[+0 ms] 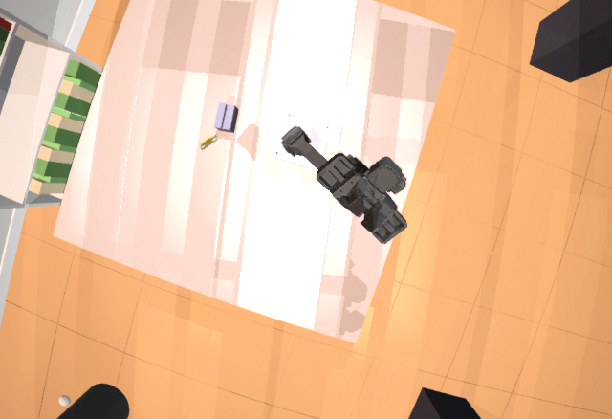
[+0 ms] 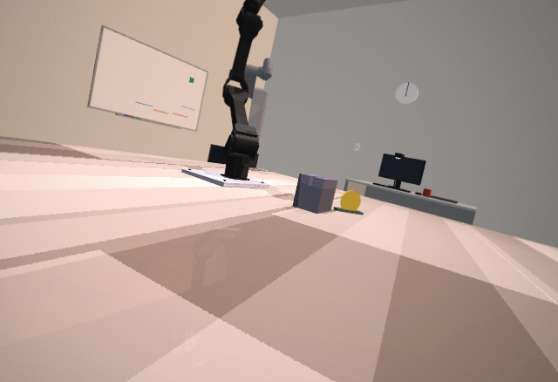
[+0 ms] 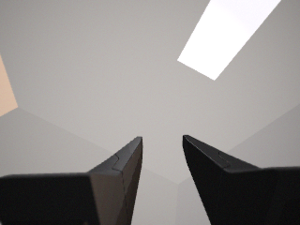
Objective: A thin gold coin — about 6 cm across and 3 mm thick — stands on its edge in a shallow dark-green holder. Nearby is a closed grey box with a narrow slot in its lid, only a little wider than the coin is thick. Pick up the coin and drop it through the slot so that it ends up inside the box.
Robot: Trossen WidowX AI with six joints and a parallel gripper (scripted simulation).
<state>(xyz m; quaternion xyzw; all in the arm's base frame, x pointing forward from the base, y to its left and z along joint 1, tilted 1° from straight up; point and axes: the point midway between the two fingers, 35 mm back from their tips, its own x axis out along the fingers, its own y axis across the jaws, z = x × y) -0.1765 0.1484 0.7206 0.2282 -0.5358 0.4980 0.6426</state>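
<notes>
Right now the gold coin is 730 mm below my gripper tip, 510 mm ahead of it and 60 mm to the right of it.
</notes>
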